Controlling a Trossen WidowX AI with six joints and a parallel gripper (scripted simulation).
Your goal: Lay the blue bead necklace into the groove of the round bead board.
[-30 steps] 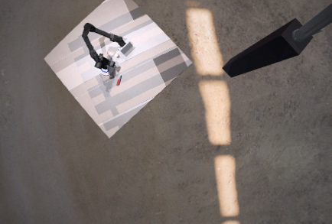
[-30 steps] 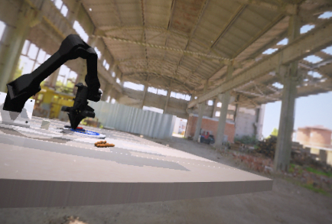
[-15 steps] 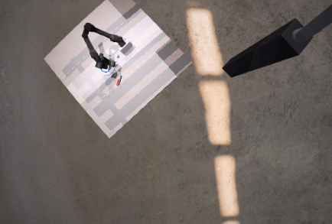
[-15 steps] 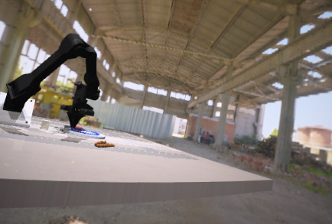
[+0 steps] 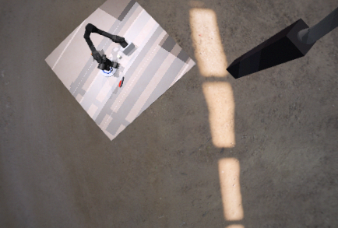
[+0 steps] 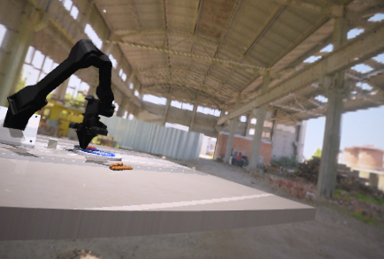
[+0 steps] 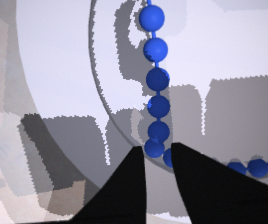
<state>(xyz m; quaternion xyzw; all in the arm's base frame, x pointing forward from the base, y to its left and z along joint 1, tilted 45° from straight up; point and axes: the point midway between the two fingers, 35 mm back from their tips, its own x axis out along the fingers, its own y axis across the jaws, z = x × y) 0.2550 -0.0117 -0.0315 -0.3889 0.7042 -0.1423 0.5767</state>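
Right now the round white bead board is 60 mm ahead of my gripper tip, 20 mm to the right of it and 10 mm below it. From my gripper tip the other things lie so: small white block: 120 mm behind, 10 mm to the right; then red pen-like object: 80 mm ahead, 210 mm to the left, 10 mm below.
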